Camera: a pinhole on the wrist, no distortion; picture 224 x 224 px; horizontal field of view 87.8 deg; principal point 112.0 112.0 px. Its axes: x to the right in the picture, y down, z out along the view. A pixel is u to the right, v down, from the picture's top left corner.
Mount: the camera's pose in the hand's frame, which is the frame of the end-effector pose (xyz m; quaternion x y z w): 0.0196 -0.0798 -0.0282 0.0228 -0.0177 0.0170 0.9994
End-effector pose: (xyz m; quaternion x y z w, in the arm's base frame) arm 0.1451 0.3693 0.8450 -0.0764 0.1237 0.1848 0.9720
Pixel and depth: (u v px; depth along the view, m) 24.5 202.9 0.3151
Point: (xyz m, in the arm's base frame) -0.0609 0.4769 1.1705
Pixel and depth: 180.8 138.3 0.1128
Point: 0.2588 0.3613 0.9133
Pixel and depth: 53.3 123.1 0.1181
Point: 0.1525 0.3014 0.9491
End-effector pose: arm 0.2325 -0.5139 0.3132 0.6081 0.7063 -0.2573 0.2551
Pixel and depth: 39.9 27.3 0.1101
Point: 0.0770 -0.6223 0.2997
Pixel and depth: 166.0 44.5 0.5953
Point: -0.2168 -0.7395 -0.2698
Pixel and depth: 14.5 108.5 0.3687
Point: 0.1703 -0.9694 0.2803
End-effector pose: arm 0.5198 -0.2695 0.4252 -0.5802 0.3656 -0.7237 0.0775
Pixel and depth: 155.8 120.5 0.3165
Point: 0.7637 -0.4177 0.5836
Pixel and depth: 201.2 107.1 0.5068
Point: 0.8716 -0.6142 0.8295
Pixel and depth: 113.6 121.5 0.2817
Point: 0.7654 -0.3378 0.4936
